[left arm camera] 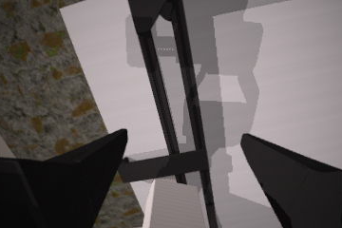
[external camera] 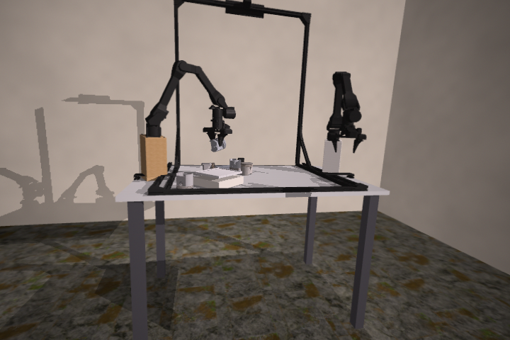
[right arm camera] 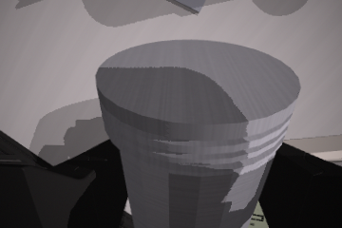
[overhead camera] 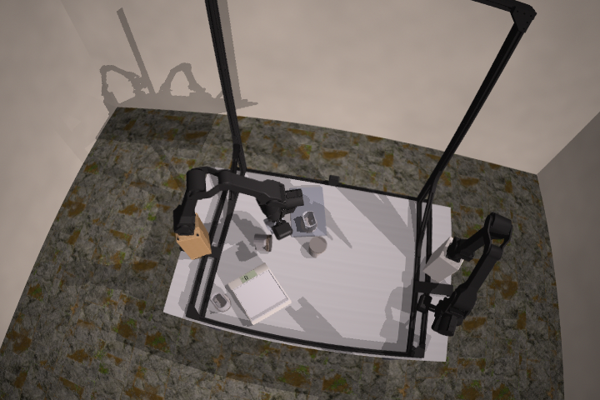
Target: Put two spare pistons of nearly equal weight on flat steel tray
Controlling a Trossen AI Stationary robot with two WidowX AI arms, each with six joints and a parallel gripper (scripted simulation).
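Right now the flat steel tray is 20 cm below my right hand, 15 cm behind it and 12 cm to the left of it.
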